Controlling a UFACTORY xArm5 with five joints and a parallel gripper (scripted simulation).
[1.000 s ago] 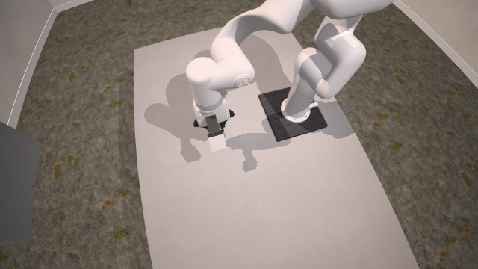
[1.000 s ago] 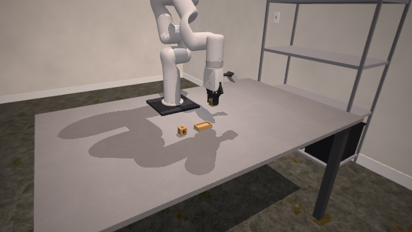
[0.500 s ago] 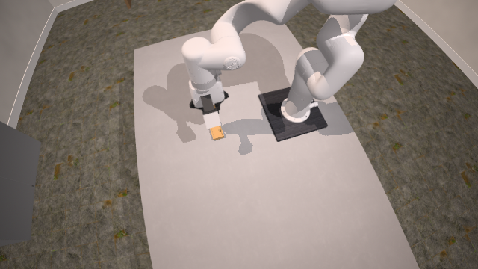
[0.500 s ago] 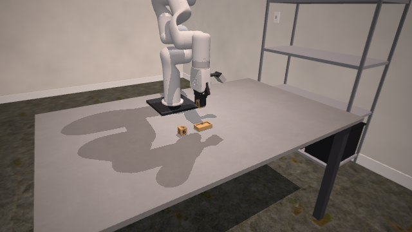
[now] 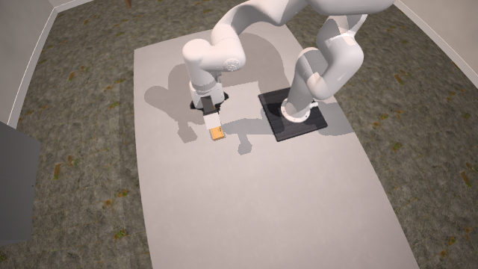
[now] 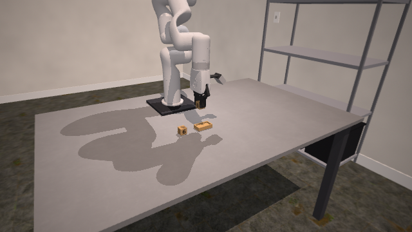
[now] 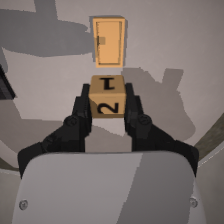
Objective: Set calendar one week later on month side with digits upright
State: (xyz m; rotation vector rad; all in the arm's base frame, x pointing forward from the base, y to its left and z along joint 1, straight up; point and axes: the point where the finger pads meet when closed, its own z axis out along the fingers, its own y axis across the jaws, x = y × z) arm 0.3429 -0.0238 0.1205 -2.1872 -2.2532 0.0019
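Right now my hand is 20 mm to the right of the wooden calendar tray and 120 mm above it.
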